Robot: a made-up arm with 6 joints. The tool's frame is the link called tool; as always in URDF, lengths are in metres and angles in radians. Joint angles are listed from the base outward.
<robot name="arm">
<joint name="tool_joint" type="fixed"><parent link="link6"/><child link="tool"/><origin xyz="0 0 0" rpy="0 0 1.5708"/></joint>
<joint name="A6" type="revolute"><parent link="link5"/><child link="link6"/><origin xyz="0 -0.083 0" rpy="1.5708 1.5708 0"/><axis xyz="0 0 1"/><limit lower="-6.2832" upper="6.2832"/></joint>
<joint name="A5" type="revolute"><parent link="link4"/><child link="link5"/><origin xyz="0 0 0" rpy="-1.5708 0 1.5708"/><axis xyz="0 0 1"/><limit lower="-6.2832" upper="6.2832"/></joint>
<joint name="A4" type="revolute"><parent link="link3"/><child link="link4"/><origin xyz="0 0.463 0" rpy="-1.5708 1.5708 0"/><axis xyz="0 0 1"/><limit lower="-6.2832" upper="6.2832"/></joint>
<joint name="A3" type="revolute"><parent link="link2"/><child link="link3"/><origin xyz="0 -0.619 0" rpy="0 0 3.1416"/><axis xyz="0 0 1"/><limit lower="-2.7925" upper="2.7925"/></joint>
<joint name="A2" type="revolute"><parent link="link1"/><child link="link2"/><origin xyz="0 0.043 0" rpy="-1.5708 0 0"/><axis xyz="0 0 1"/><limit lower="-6.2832" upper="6.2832"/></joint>
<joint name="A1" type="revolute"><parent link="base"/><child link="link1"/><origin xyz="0 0 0.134"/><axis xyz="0 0 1"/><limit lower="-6.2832" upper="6.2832"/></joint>
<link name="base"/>
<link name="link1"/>
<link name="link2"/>
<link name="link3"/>
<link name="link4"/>
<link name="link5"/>
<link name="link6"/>
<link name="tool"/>
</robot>
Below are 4 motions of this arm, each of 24 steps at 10 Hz.
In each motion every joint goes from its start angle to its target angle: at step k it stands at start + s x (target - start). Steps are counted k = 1, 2, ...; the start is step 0. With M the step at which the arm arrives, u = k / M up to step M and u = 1 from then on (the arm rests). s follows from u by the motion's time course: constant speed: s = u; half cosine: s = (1 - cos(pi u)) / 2; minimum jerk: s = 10 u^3 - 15 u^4 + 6 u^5.
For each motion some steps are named. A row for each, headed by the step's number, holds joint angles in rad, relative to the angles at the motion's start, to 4 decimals.
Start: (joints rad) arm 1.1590 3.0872 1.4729 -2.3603 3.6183 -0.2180
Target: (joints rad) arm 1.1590 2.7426 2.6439 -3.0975 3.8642 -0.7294
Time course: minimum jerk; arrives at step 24
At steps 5, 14, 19, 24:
5: 0.0000 -0.0222 0.0756 -0.0476 0.0159 -0.0330
14: 0.0000 -0.2252 0.7651 -0.4817 0.1607 -0.3341
19: 0.0000 -0.3224 1.0954 -0.6896 0.2300 -0.4784
24: 0.0000 -0.3446 1.1710 -0.7372 0.2459 -0.5114

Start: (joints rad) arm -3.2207 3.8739 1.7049 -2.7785 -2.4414 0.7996
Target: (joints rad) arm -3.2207 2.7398 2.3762 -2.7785 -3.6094 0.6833
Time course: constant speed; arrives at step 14
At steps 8, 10, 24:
8: 0.0000 -0.6481 0.3836 0.0000 -0.6674 -0.0665
10: 0.0000 -0.8101 0.4795 0.0000 -0.8343 -0.0831
24: 0.0000 -1.1341 0.6713 0.0000 -1.1680 -0.1163

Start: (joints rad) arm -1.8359 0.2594 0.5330 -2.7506 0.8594 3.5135
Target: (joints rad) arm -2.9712 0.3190 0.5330 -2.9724 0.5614 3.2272
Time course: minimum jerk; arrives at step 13
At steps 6, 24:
6: -0.4861 0.0255 0.0000 -0.0950 -0.1276 -0.1226
24: -1.1353 0.0596 0.0000 -0.2218 -0.2980 -0.2863

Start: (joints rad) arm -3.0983 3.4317 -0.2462 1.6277 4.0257 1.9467
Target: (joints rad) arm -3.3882 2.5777 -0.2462 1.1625 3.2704 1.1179
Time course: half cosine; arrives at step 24
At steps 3, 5, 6, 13, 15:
3: -0.0110 -0.0325 0.0000 -0.0177 -0.0287 -0.0315
5: -0.0300 -0.0882 0.0000 -0.0481 -0.0780 -0.0856
6: -0.0425 -0.1251 0.0000 -0.0681 -0.1106 -0.1214
13: -0.1639 -0.4827 0.0000 -0.2630 -0.4269 -0.4685
15: -0.2004 -0.5904 0.0000 -0.3216 -0.5222 -0.5730

